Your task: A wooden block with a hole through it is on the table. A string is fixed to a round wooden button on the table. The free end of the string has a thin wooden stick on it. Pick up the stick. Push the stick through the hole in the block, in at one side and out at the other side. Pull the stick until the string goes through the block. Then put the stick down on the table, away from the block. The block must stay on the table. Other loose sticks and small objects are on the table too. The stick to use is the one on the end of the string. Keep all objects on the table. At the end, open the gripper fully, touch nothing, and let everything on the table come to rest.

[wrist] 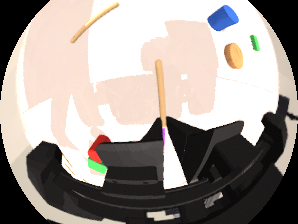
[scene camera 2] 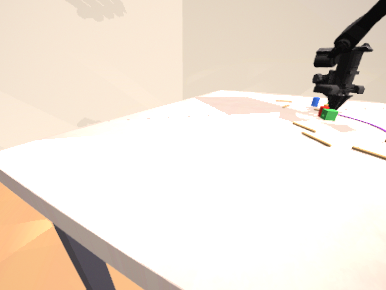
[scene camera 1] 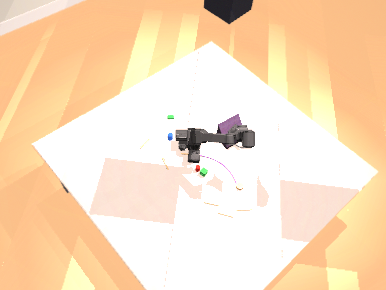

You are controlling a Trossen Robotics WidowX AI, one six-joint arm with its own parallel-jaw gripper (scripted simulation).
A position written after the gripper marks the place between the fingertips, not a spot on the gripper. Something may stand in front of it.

Note:
In view: the gripper [scene camera 2: 331,113].
The gripper also shows in the wrist view [wrist: 162,120].

